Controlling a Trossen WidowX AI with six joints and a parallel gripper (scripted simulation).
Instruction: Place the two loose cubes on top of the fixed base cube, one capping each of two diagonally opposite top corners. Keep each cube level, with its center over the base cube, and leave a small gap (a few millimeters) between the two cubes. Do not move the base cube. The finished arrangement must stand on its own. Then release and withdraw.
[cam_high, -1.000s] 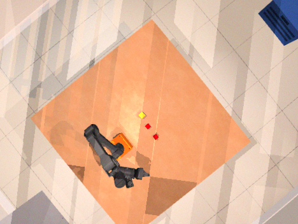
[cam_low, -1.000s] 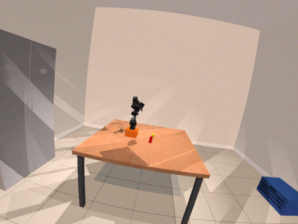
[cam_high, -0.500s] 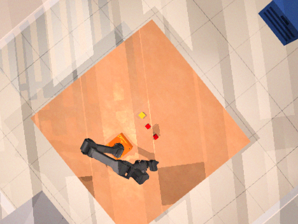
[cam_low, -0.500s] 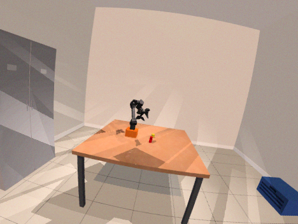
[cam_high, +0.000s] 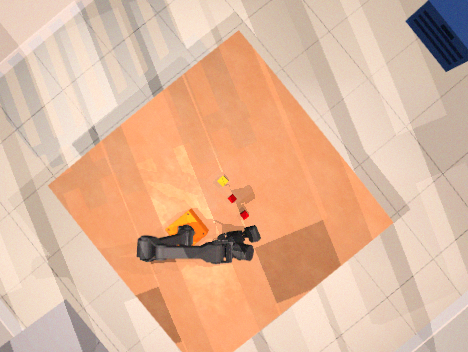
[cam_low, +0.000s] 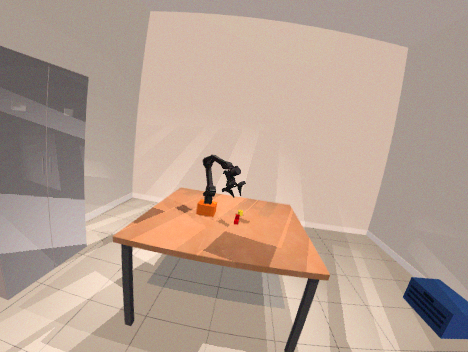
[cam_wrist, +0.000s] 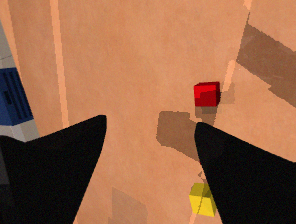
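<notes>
My gripper tip is now 6 cm short of the yellow cube, 23 cm to the right of it and 21 cm above it.
</notes>
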